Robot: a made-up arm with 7 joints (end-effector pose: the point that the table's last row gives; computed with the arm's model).
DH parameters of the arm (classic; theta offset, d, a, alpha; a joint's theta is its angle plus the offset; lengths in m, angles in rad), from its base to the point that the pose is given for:
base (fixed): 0.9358 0 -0.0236 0
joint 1: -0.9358 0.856 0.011 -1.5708
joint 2: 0 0.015 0.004 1.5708
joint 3: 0 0.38 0.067 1.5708
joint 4: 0 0.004 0.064 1.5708
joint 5: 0 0.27 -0.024 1.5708
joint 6: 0 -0.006 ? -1.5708
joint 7: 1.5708 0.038 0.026 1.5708
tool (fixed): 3.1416 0.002 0 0
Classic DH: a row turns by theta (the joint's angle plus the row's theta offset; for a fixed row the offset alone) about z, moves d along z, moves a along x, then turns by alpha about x.
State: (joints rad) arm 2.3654 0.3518 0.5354 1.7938 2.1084 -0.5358 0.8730
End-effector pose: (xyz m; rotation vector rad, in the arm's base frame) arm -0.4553 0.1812 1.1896 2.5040 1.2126 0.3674
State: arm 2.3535 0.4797 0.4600 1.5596 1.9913 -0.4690 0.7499
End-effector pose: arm -0.4617 0.2240 1.0607 2.2662 1.1921 0.8682
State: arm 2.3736 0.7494 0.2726 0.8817 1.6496 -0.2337 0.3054
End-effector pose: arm -0.3340 0.2108 0.7988 1.0041 1.6057 1.7186
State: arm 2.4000 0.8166 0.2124 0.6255 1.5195 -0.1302 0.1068
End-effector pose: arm -0.2628 0.1779 0.7608 0.4325 1.8694 1.7383
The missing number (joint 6, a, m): 0.065
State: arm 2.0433 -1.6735 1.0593 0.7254 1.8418 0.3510 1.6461
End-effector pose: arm -0.1927 -0.3178 1.0001 -1.8601 -1.4038 -0.8469
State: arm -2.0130 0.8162 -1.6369 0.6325 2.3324 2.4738 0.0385
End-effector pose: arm -0.3896 -0.0841 0.9524 -0.5266 -2.0629 0.0949
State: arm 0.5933 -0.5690 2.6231 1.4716 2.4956 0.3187 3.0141
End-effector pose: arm -0.5466 -0.0897 1.0240 0.9073 0.5611 -1.0210
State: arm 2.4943 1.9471 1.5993 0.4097 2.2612 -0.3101 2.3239
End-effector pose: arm -0.2615 -0.1425 0.7782 -0.1493 0.0017 0.7074
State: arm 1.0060 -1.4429 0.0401 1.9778 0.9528 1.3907 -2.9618
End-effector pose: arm -0.3476 -0.4013 1.2886 -2.7584 -0.6301 -0.0149
